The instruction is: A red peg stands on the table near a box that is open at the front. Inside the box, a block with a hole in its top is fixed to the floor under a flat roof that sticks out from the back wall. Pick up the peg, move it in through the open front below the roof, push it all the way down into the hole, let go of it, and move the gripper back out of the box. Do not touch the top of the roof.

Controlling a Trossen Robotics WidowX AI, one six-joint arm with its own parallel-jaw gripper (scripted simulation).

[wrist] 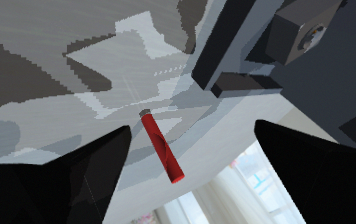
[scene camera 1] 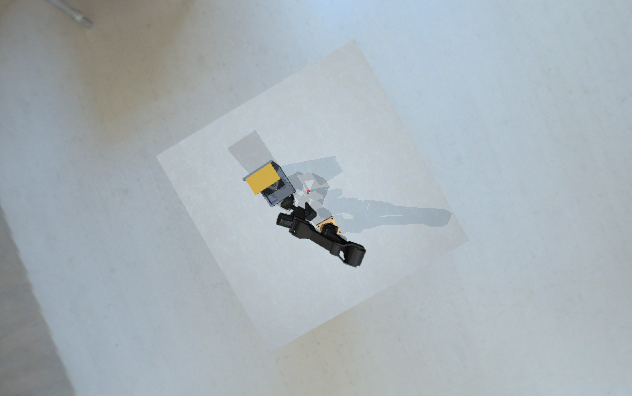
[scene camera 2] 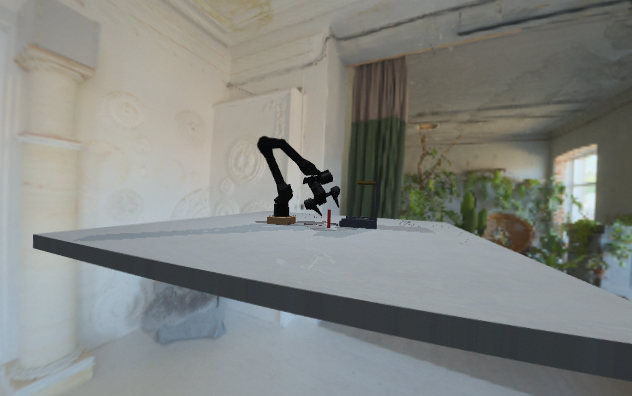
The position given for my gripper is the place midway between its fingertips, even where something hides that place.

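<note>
I can see a red peg (wrist: 171,166) here, and my gripper (wrist: 192,128) is open and holds nothing.
</note>
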